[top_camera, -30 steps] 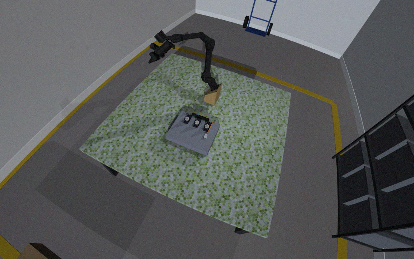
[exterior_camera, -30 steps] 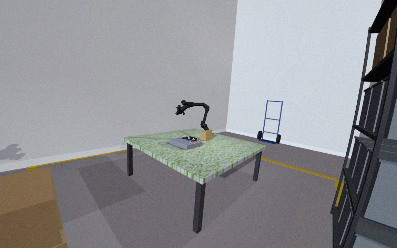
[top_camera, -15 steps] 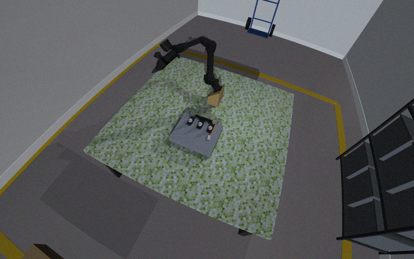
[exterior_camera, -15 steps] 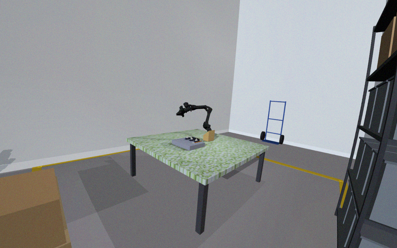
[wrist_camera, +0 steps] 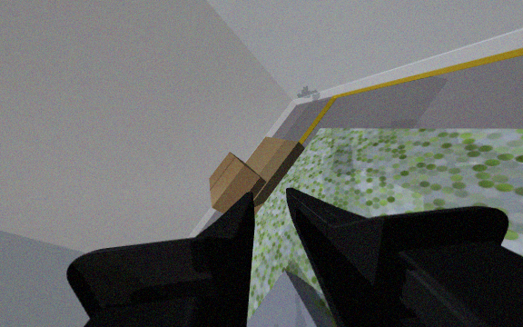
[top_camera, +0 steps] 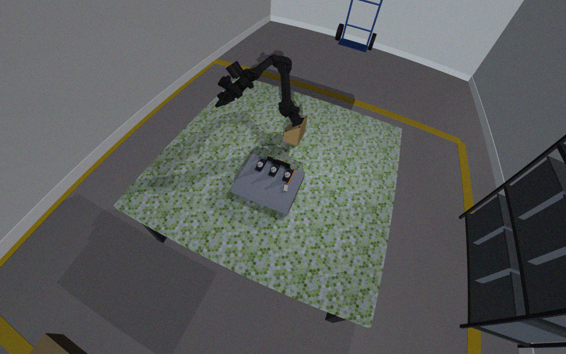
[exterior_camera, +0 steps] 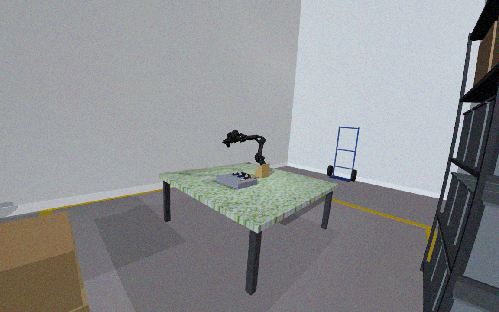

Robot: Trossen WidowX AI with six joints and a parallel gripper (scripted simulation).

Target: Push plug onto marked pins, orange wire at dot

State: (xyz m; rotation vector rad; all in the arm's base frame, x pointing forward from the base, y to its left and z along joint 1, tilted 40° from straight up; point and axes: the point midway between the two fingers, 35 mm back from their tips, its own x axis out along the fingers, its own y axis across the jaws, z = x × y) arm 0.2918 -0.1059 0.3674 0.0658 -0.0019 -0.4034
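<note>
My gripper tip is now 29 cm to the right of the blue band, 27 cm above it and 3 cm past it. The rest, counted from my gripper tip: grey holder 32 cm below, 30 cm to the left, 13 cm ahead.
</note>
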